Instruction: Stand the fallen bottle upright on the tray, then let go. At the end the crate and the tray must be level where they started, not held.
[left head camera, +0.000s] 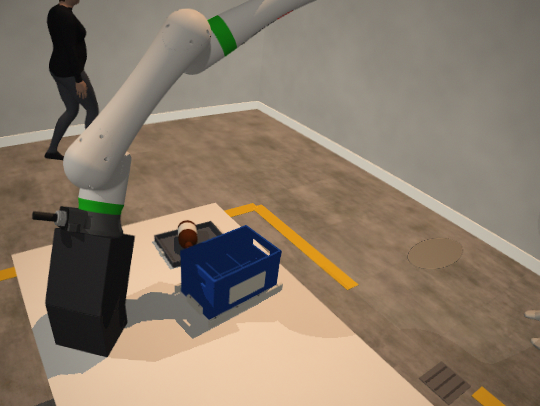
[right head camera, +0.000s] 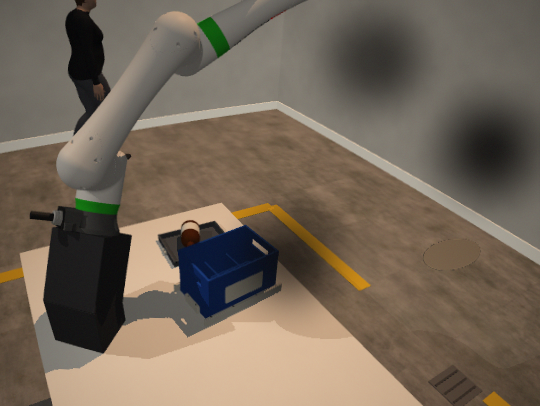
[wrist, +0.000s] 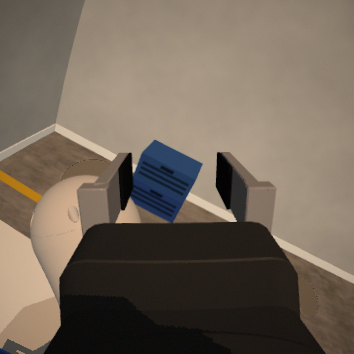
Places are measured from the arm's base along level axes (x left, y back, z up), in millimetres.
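Where they show: gripper, fingertip midpoint: (wrist: 174, 169); arm's base, link origin: (left head camera: 96, 232) (right head camera: 93, 231).
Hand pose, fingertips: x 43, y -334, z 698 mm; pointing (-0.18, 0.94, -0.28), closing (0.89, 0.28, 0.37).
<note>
Each offset is from my fingertips to the top centre of the thing. "spot": to the spot under its first point. Level surfaces: height alone.
A brown bottle with a white label @(dz -922, dx +145, dy -49 mm) (left head camera: 187, 234) (right head camera: 190, 233) lies on its side on the dark tray @(spot: dz -976, dx +94, dy +56 mm) (left head camera: 168, 256) (right head camera: 171, 256), its neck pointing toward the crate. The blue crate @(dz -826, dx -150, dy -61 mm) (left head camera: 200, 290) (right head camera: 197, 287) stands level on the table in front of the tray and hides the tray's near right part. The tray lies flat. My gripper (wrist: 174, 169) is open and empty, its two fingers wide apart in the wrist view. It is raised away from the table and is outside both head views. The bottle and the tray do not show in the wrist view.
The pale table @(dz -1001 mm) (left head camera: 280, 365) (right head camera: 270, 365) bears the black robot base (left head camera: 87, 290) (right head camera: 85, 287) left of the crate. A person (left head camera: 67, 50) (right head camera: 86, 45) stands beyond the table. A blue cabinet (wrist: 166, 180) stands by the wall behind the fingers in the wrist view.
</note>
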